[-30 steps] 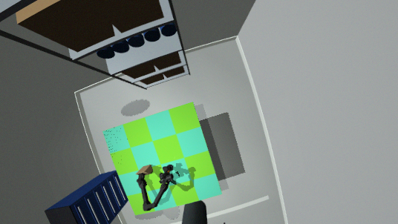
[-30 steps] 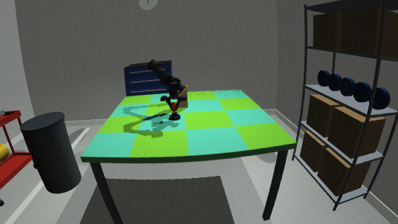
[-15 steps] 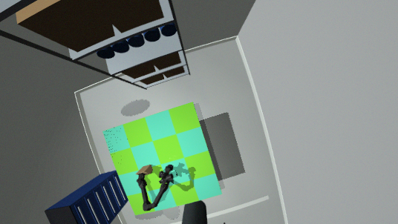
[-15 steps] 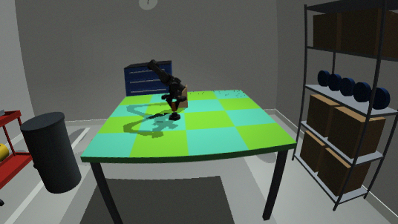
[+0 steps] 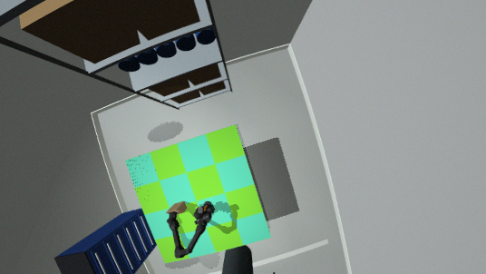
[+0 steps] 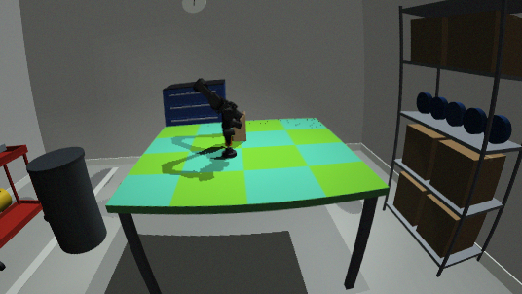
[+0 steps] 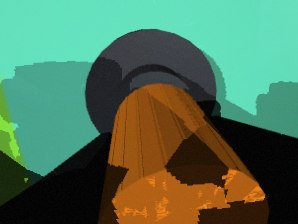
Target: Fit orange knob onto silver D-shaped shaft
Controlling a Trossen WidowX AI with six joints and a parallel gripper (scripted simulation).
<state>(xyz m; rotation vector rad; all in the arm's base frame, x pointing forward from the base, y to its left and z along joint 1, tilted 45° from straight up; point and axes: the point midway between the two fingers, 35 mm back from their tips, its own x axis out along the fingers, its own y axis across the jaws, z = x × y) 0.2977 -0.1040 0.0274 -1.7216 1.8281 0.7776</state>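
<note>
Right now my gripper tip is 4 cm above the dark round pedestal. From my gripper tip the other things lie so: orange knob: 3 cm above.
</note>
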